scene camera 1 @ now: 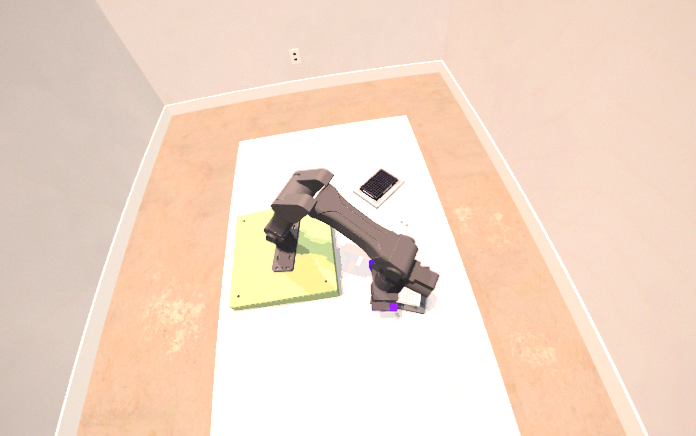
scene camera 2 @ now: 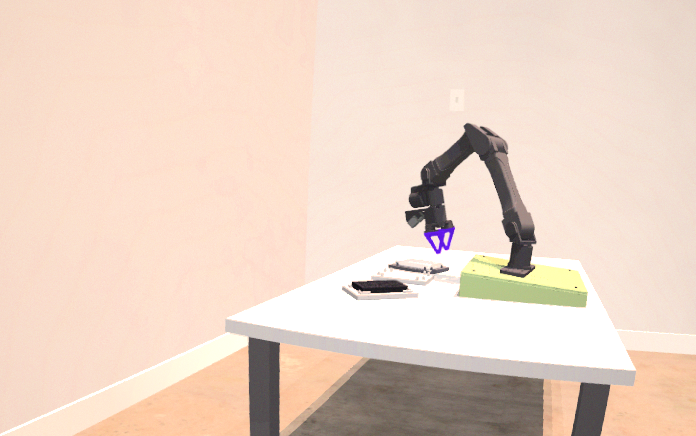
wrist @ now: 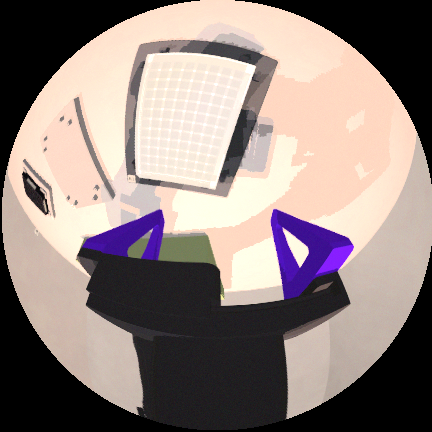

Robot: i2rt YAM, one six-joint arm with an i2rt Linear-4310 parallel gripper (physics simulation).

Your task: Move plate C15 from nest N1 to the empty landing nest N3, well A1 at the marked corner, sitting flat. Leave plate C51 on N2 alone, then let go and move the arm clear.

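Note:
A white well plate (scene camera 1: 409, 297) (scene camera 2: 417, 263) (wrist: 192, 120) sits in a dark grey nest (scene camera 2: 440, 268) (wrist: 265, 75). A black well plate (scene camera 1: 379, 183) (scene camera 2: 379, 286) (wrist: 36, 192) sits in a white nest (scene camera 1: 377, 204) (scene camera 2: 380, 295). An empty white nest (scene camera 2: 400, 277) (wrist: 75, 155) with small pegs lies between them; the arm hides most of it in scene camera 1. I cannot read the plate or nest labels. My gripper (scene camera 1: 383, 286) (scene camera 2: 442, 251) (wrist: 217, 214) is open and empty, above table height near the dark nest. The white plate is ahead of the fingers in the wrist view.
The arm stands on a yellow-green base block (scene camera 1: 256, 246) (scene camera 2: 523, 295) (wrist: 185, 247) beside the nests. All stand on a white table (scene camera 1: 333, 369) (scene camera 2: 462, 328). Walls (scene camera 1: 590, 128) (scene camera 2: 154, 128) rise beyond the table.

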